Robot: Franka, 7 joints.
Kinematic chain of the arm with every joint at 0, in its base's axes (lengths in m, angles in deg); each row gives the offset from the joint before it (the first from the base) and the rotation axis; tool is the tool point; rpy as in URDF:
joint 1: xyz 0 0 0.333 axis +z
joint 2: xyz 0 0 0 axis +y
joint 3: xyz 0 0 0.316 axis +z
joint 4: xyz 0.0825 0 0 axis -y
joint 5: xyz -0.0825 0 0.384 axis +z
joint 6: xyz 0 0 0 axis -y
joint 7: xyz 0.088 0 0 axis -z
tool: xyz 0 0 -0.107 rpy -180 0 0
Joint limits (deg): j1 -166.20..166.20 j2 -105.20..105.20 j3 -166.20..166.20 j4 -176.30..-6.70 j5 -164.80..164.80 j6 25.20..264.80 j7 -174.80..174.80
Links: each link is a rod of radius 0.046 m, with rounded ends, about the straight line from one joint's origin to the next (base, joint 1, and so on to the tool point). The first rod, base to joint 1, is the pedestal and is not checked.
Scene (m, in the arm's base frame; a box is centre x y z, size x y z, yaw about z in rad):
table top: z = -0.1
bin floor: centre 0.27 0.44 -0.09 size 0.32 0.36 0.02 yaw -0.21
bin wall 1: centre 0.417 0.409 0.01 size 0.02 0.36 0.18 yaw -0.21
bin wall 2: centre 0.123 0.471 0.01 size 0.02 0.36 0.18 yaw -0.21
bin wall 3: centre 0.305 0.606 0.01 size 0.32 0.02 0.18 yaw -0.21
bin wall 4: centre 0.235 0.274 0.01 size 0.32 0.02 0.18 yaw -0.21
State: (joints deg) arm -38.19 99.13 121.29 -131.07 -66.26 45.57 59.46
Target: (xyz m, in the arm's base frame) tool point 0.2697 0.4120 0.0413
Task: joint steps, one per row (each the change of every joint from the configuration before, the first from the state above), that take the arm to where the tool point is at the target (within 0.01 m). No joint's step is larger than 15 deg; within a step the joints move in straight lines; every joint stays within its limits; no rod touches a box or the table.
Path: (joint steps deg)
1: 9.09 2.02 -14.39 8.23 -4.61 5.45 0.00
2: 9.09 2.03 -14.39 8.22 -4.62 5.44 0.00
3: 9.09 2.02 -14.38 8.23 -4.61 5.45 0.00

